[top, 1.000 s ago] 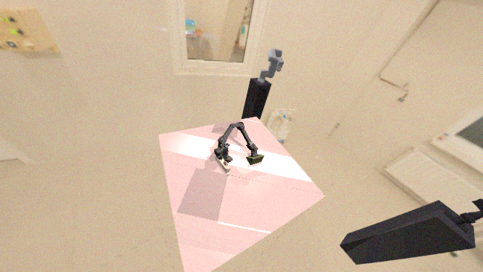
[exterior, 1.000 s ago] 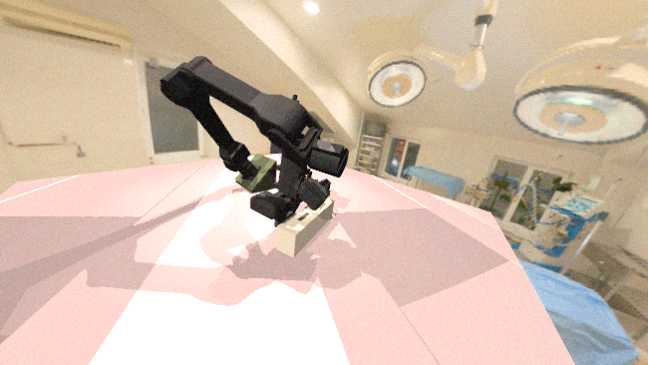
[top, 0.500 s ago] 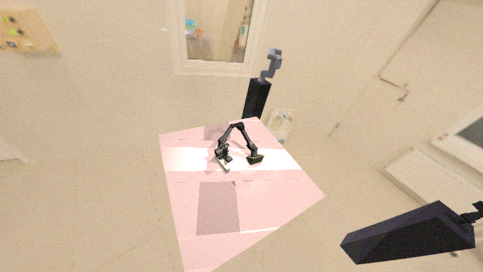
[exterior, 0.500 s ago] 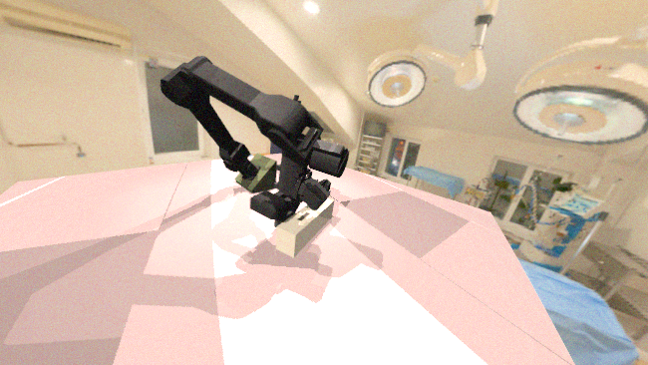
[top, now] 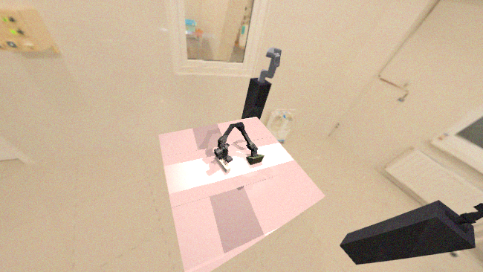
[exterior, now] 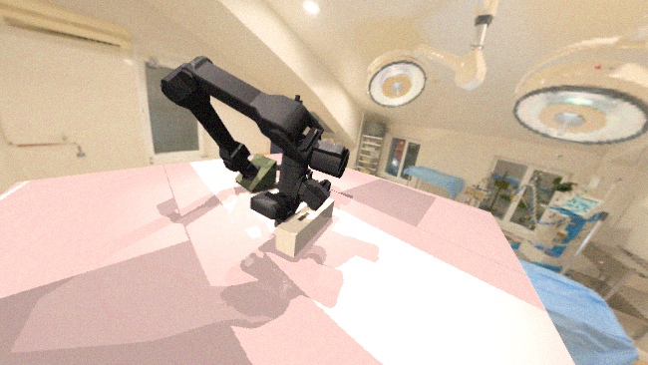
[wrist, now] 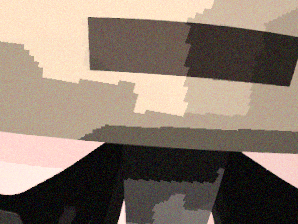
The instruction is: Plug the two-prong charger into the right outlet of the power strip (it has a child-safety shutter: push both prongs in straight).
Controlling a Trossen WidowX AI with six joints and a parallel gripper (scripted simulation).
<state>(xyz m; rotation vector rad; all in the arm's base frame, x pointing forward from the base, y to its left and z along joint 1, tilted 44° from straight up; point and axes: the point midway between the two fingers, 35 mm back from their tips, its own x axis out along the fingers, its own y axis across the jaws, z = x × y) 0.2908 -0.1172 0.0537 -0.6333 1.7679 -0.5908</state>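
My gripper tip is now 20 mm short of the black two-prong charger and 10 mm below it.
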